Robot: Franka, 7 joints.
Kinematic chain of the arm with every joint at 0, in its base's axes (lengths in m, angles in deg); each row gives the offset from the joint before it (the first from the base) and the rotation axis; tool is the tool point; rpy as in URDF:
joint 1: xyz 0 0 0.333 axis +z
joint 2: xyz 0 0 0 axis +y
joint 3: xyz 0 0 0.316 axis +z
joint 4: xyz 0.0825 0 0 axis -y
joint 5: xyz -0.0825 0 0.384 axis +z
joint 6: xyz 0 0 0 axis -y
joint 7: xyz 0.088 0 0 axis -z
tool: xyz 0 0 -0.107 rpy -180 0 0
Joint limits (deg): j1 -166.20..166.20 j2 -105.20..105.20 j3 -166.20..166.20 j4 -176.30..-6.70 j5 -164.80..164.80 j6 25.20..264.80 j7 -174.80..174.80
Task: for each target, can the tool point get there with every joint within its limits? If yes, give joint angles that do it. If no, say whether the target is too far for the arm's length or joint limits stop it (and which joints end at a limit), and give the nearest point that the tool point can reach.
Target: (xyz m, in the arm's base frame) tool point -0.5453 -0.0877 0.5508
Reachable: yes | joints -66.06 26.18 -113.62 -119.16 87.21 136.49 -109.76
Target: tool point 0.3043 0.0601 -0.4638
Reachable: no: joint limits stop it (at a limit: joint 2) | nearest point 0.3000 0.0593 -0.3603 | short by 0.104 m
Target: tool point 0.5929 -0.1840 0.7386
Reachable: yes | joints -43.03 44.74 92.89 -46.81 -115.51 49.98 17.46
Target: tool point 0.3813 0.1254 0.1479
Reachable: yes | joints 71.94 47.12 -48.92 -156.53 -4.68 228.96 -9.36
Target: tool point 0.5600 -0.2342 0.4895
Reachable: yes | joints 38.79 12.89 -58.26 -111.01 -94.12 110.10 -66.06
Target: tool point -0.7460 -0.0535 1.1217
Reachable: no: too far | nearest point -0.5888 -0.0422 0.9555 | short by 0.229 m
